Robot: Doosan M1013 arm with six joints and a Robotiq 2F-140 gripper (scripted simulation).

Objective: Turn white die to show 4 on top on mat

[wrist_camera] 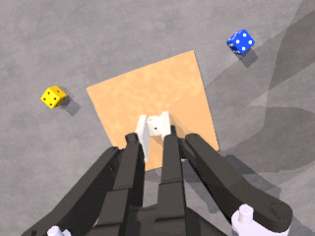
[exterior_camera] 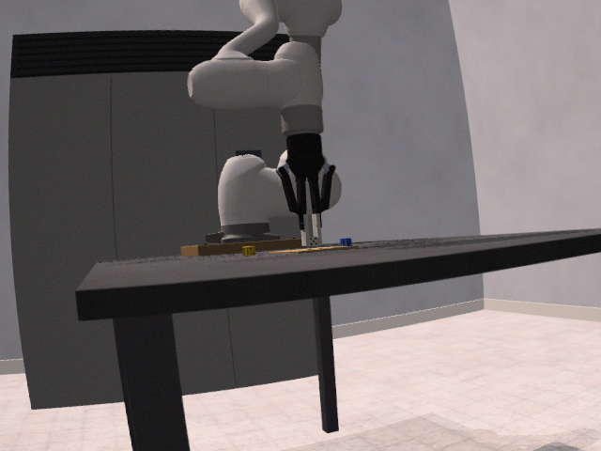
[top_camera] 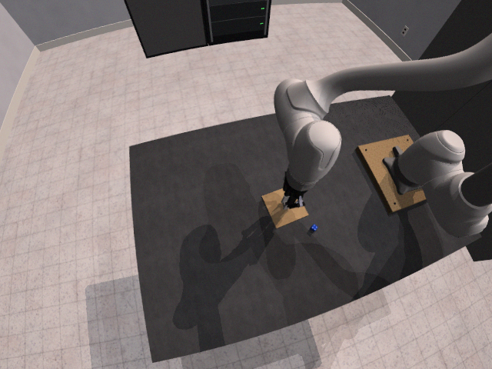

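Now: the white die 20 mm below my hand. Round my hand: blue die (110 mm to the left, 80 mm behind, 30 mm below); tan mat (40 mm below); yellow die (120 mm to the right, 60 mm behind, 30 mm below).
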